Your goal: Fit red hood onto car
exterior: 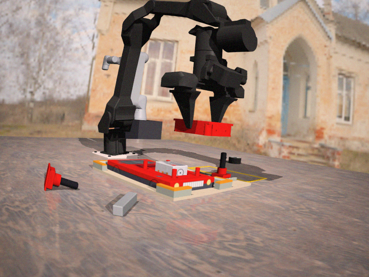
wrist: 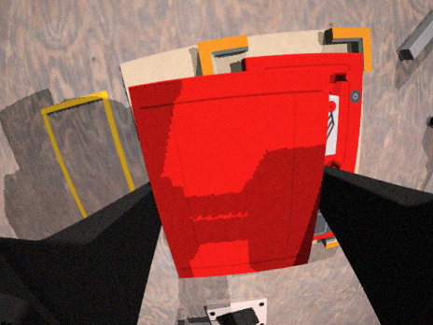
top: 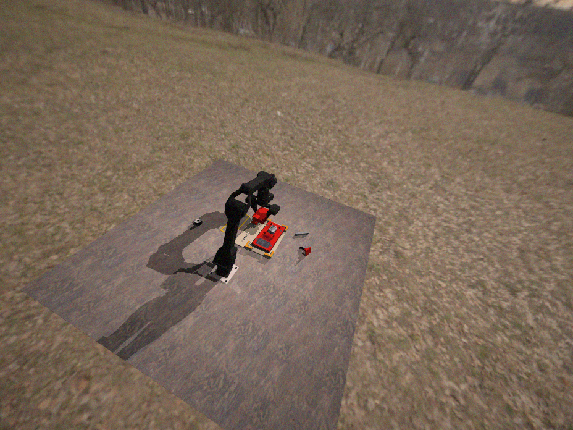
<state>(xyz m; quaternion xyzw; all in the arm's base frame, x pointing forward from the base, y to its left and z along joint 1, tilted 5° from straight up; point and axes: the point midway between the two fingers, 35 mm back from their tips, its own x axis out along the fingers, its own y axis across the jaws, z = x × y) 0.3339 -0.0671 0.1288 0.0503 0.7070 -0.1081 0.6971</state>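
The white engine block lies 8 cm below my gripper tip, 7 cm to the right of it and 1 cm behind it. From my gripper tip the other things lie so: tan jig: 9 cm below, 4 cm to the right, 4 cm behind; then red hood: 1 cm above.
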